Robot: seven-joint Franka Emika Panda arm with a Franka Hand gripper.
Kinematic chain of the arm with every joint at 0, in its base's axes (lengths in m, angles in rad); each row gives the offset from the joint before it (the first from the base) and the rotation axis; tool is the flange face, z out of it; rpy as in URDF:
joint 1: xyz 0 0 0.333 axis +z
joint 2: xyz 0 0 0 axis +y
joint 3: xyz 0 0 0.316 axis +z
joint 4: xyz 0.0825 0 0 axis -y
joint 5: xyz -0.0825 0 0.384 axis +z
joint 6: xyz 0 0 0 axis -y
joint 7: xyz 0.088 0 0 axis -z
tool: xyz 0 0 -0.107 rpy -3.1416 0 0
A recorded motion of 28 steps. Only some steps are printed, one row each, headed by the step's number.
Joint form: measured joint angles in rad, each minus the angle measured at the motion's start. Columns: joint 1, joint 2, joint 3, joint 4, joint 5, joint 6, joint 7.
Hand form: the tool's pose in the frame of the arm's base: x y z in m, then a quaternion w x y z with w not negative. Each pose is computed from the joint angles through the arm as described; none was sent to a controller.
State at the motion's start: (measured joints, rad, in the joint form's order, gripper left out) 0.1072 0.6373 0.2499 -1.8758 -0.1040 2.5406 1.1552
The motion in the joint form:
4: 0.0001 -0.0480 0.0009 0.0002 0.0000 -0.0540 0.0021
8: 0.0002 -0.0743 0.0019 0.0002 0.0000 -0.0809 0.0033
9: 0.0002 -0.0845 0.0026 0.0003 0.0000 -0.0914 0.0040
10: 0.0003 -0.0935 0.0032 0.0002 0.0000 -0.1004 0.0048
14: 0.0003 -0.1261 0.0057 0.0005 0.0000 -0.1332 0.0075
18: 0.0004 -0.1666 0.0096 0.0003 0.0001 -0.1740 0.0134
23: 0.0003 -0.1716 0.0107 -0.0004 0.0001 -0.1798 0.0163
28: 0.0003 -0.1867 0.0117 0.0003 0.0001 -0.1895 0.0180
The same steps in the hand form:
4: 0.6036 0.2170 0.2077 0.04121 -0.92756 0.37128 0.00921
8: 0.6039 0.2170 0.2217 0.03817 -0.92800 0.37055 0.00735
9: 0.6039 0.2172 0.2272 0.03706 -0.92815 0.37030 0.00665
10: 0.6038 0.2174 0.2319 0.03610 -0.92826 0.37012 0.00601
14: 0.6032 0.2180 0.2496 0.03281 -0.92864 0.36952 0.00350
18: 0.6013 0.2190 0.2712 0.02859 -0.92870 0.36973 0.00068
23: 0.6006 0.2194 0.2735 0.02769 -0.92840 0.37054 0.00094
28: 0.6006 0.2197 0.2824 0.02819 -0.92833 0.37068 -0.00245

